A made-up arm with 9 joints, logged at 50 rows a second.
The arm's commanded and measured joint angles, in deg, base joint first. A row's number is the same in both.
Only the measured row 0 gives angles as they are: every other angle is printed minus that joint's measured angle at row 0.
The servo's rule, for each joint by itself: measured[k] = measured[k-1] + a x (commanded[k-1-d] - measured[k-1]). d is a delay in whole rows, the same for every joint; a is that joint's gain. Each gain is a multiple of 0.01, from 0.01 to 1. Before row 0 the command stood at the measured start. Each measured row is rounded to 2 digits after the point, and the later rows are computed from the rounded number. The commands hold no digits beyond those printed.
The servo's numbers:
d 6
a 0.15 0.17 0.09 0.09 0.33 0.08 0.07 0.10 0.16
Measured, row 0:
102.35, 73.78, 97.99, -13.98, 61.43, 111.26, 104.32, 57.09, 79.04
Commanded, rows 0 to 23:
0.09, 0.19, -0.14, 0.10, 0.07, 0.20, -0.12, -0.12, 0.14
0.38, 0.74, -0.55, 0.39, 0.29, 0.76, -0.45, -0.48, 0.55
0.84, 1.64, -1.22, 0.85, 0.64, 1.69, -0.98, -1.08, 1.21
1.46, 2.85, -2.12, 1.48, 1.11, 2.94, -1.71, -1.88, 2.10
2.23, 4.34, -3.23, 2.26, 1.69, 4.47, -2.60, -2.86, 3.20
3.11, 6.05, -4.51, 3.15, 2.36, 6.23, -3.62, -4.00, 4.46
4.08, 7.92, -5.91, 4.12, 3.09, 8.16, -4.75, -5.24, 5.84
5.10, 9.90, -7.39, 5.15, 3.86, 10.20, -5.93, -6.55, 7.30
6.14, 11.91, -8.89, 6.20, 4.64, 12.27, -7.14, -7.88, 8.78
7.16, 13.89, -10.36, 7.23, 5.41, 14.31, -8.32, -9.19, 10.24
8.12, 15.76, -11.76, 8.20, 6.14, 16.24, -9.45, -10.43, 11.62
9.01, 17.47, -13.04, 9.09, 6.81, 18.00, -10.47, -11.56, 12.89
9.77, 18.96, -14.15, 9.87, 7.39, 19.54, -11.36, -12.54, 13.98
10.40, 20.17, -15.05, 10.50, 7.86, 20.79, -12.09, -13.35, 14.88
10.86, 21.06, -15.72, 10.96, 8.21, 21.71, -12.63, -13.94, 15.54
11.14, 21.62, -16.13, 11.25, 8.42, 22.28, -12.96, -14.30, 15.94
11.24, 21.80, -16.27, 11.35, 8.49, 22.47, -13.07, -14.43, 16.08
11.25, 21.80, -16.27, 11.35, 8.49, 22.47, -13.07, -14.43, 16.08
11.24, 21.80, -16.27, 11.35, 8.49, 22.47, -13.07, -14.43, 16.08
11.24, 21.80, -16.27, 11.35, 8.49, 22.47, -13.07, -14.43, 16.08
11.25, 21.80, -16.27, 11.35, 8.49, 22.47, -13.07, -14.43, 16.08
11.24, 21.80, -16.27, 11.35, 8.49, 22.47, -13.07, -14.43, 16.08
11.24, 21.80, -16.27, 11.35, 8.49, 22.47, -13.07, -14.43, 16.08
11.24, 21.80, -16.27, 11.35, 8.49, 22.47, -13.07, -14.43, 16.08
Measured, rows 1 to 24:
0.00, 0.00, 0.00, 0.00, 0.00, 0.00, 0.00, 0.00, 0.00
0.00, 0.00, 0.00, 0.00, 0.00, 0.00, 0.00, 0.00, 0.00
0.00, 0.00, 0.00, 0.00, 0.00, 0.00, 0.00, 0.00, 0.00
0.00, 0.00, 0.00, 0.00, 0.00, 0.00, 0.00, 0.00, 0.00
0.00, 0.00, 0.00, 0.00, 0.00, 0.00, 0.00, 0.00, 0.00
0.00, 0.00, 0.00, 0.00, 0.00, 0.00, 0.00, 0.00, 0.00
0.01, 0.03, -0.01, 0.01, 0.02, 0.02, -0.01, -0.01, 0.02
0.07, 0.15, -0.06, 0.04, 0.11, 0.08, -0.04, -0.06, 0.10
0.19, 0.40, -0.16, 0.11, 0.28, 0.21, -0.11, -0.16, 0.28
0.38, 0.82, -0.34, 0.23, 0.55, 0.43, -0.22, -0.33, 0.57
0.66, 1.42, -0.60, 0.41, 0.93, 0.75, -0.39, -0.58, 0.99
1.03, 2.21, -0.95, 0.66, 1.40, 1.19, -0.62, -0.92, 1.55
1.49, 3.18, -1.40, 0.97, 1.96, 1.75, -0.91, -1.35, 2.24
2.03, 4.32, -1.94, 1.35, 2.59, 2.43, -1.26, -1.87, 3.05
2.65, 5.61, -2.57, 1.79, 3.27, 3.22, -1.67, -2.47, 3.97
3.33, 7.02, -3.27, 2.28, 3.98, 4.11, -2.14, -3.14, 4.97
4.05, 8.51, -4.03, 2.81, 4.69, 5.08, -2.65, -3.87, 6.03
4.79, 10.03, -4.84, 3.38, 5.39, 6.11, -3.20, -4.64, 7.13
5.54, 11.55, -5.68, 3.96, 6.05, 7.18, -3.77, -5.43, 8.23
6.27, 13.02, -6.52, 4.55, 6.65, 8.27, -4.35, -6.22, 9.29
6.96, 14.39, -7.35, 5.13, 7.16, 9.35, -4.93, -6.99, 10.29
7.59, 15.62, -8.14, 5.68, 7.58, 10.38, -5.49, -7.72, 11.19
8.14, 16.67, -8.87, 6.19, 7.88, 11.35, -6.02, -8.39, 11.97
8.61, 17.54, -9.54, 6.65, 8.08, 12.24, -6.51, -8.99, 12.63

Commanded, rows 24 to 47:
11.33, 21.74, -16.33, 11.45, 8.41, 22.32, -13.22, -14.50, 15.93
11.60, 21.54, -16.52, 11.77, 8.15, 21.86, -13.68, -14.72, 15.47
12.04, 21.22, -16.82, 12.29, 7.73, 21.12, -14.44, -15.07, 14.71
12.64, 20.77, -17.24, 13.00, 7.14, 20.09, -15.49, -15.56, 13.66
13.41, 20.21, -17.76, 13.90, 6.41, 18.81, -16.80, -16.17, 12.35
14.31, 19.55, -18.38, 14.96, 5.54, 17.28, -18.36, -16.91, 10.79
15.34, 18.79, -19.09, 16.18, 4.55, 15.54, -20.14, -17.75, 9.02
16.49, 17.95, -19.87, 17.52, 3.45, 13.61, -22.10, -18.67, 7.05
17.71, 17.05, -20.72, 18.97, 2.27, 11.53, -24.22, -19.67, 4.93
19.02, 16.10, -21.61, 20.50, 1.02, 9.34, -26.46, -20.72, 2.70
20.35, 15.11, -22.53, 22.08, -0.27, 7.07, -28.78, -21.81, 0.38
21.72, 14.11, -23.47, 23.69, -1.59, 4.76, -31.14, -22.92, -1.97
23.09, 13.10, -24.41, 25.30, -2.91, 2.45, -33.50, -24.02, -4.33
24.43, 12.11, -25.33, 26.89, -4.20, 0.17, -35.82, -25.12, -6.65
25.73, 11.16, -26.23, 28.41, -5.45, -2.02, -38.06, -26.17, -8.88
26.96, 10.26, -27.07, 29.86, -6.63, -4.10, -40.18, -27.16, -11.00
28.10, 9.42, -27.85, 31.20, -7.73, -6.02, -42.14, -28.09, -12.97
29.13, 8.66, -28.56, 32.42, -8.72, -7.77, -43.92, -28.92, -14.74
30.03, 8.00, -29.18, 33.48, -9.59, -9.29, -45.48, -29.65, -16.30
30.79, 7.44, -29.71, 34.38, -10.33, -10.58, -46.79, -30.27, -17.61
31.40, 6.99, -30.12, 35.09, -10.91, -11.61, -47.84, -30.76, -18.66
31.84, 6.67, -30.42, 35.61, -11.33, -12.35, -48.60, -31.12, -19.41
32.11, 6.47, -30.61, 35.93, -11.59, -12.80, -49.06, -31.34, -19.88
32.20, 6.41, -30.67, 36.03, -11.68, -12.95, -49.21, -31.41, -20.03
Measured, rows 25 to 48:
9.00, 18.26, -10.15, 7.07, 8.22, 13.06, -6.97, -9.53, 13.18
9.34, 18.86, -10.70, 7.46, 8.31, 13.81, -7.40, -10.02, 13.64
9.63, 19.36, -11.20, 7.81, 8.37, 14.50, -7.80, -10.46, 14.03
9.87, 19.77, -11.66, 8.13, 8.41, 15.14, -8.17, -10.86, 14.36
10.08, 20.12, -12.07, 8.42, 8.44, 15.73, -8.51, -11.22, 14.64
10.25, 20.41, -12.45, 8.68, 8.46, 16.27, -8.83, -11.54, 14.87
10.41, 20.64, -12.80, 8.93, 8.44, 16.75, -9.14, -11.84, 15.04
10.59, 20.79, -13.13, 9.19, 8.34, 17.16, -9.46, -12.13, 15.11
10.81, 20.86, -13.46, 9.47, 8.14, 17.48, -9.81, -12.42, 15.05
11.08, 20.84, -13.80, 9.79, 7.81, 17.69, -10.21, -12.73, 14.83
11.43, 20.73, -14.16, 10.16, 7.35, 17.78, -10.67, -13.07, 14.43
11.86, 20.53, -14.54, 10.59, 6.75, 17.74, -11.21, -13.45, 13.85
12.38, 20.23, -14.95, 11.09, 6.02, 17.56, -11.84, -13.88, 13.08
13.00, 19.84, -15.39, 11.67, 5.17, 17.24, -12.56, -14.36, 12.12
13.71, 19.37, -15.87, 12.33, 4.21, 16.78, -13.38, -14.89, 10.97
14.51, 18.81, -16.39, 13.07, 3.16, 16.18, -14.30, -15.47, 9.65
15.39, 18.18, -16.94, 13.88, 2.03, 15.45, -15.31, -16.10, 8.17
16.34, 17.49, -17.53, 14.76, 0.84, 14.59, -16.42, -16.78, 6.55
17.35, 16.74, -18.15, 15.71, -0.40, 13.62, -17.62, -17.50, 4.81
18.41, 15.95, -18.80, 16.72, -1.65, 12.54, -18.89, -18.26, 2.98
19.51, 15.14, -19.47, 17.77, -2.90, 11.38, -20.23, -19.05, 1.08
20.63, 14.31, -20.15, 18.86, -4.13, 10.14, -21.63, -19.86, -0.85
21.75, 13.48, -20.84, 19.97, -5.32, 8.85, -23.07, -20.68, -2.79
22.86, 12.66, -21.53, 21.09, -6.44, 7.52, -24.53, -21.50, -4.70

